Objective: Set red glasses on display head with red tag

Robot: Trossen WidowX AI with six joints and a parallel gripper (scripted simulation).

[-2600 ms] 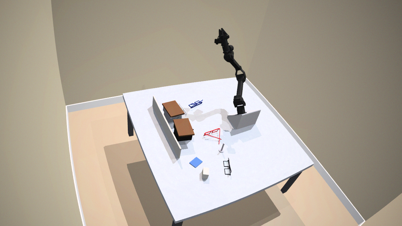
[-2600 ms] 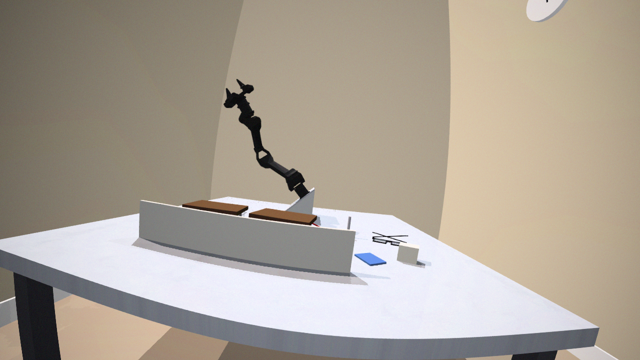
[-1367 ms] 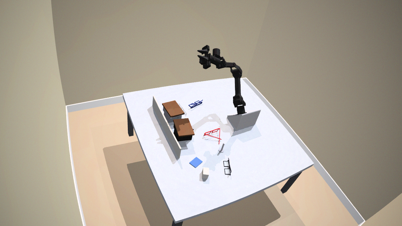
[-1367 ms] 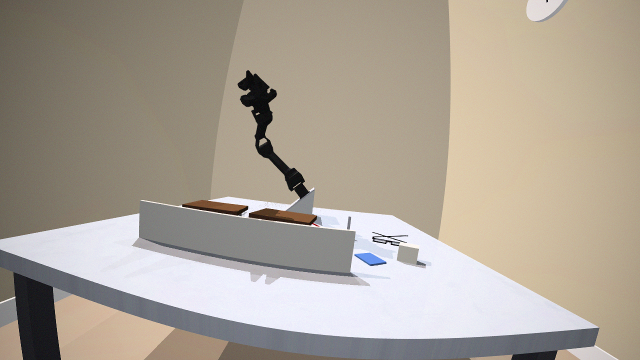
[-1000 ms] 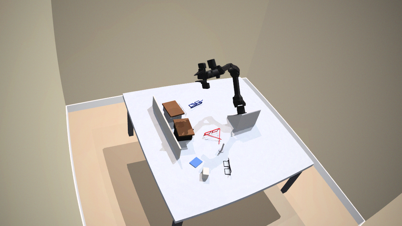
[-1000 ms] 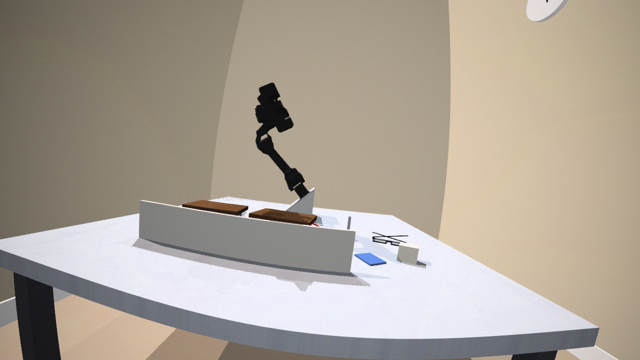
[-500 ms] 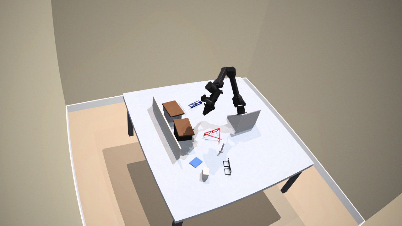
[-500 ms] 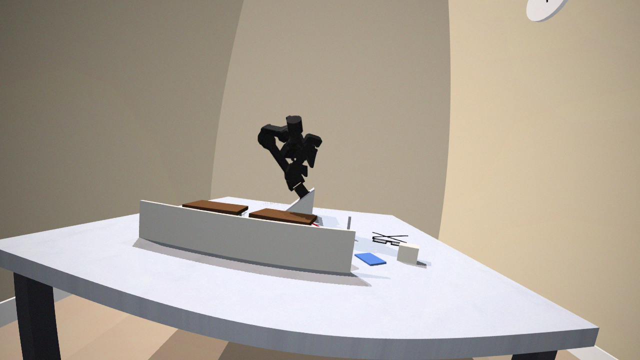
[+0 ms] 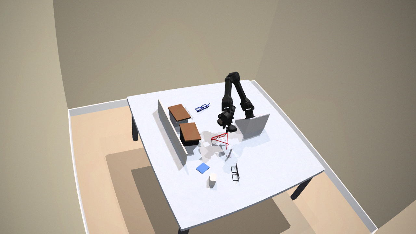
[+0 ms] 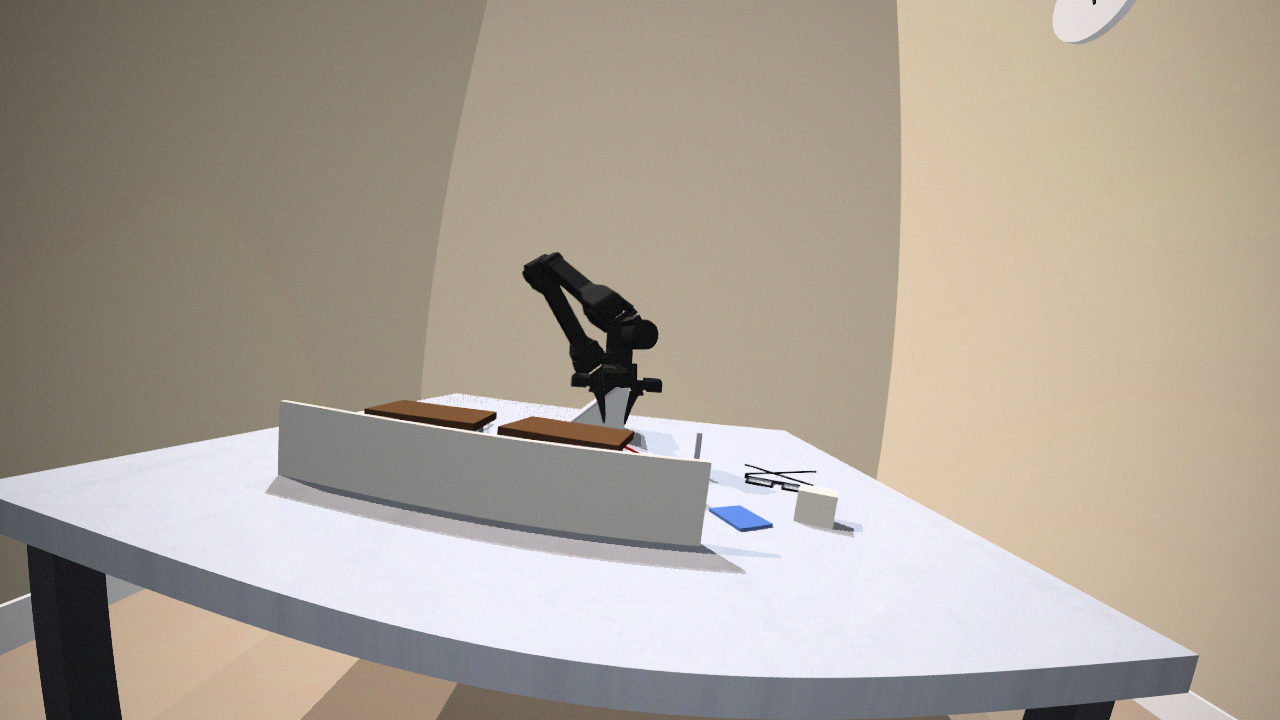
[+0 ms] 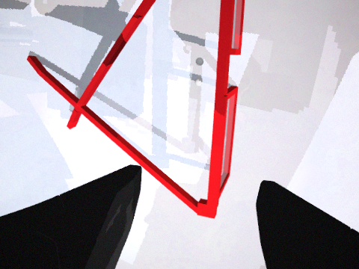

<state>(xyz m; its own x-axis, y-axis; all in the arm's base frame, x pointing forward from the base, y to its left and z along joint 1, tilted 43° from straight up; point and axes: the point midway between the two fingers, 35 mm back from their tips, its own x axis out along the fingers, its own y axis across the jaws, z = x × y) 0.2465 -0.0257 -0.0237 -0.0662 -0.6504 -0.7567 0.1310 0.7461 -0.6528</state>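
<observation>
Right now the grey peg stand is 17 cm to the left of my gripper tip, 7 cm ahead of it and 5 cm below it. From my gripper tip the other things lie so: blue card (31 cm ahead, 17 cm to the left, 8 cm below); then grey head (30 cm to the right, 20 cm ahead, 2 cm below); then dark head (23 cm ahead, 8 cm to the right, 2 cm below).
</observation>
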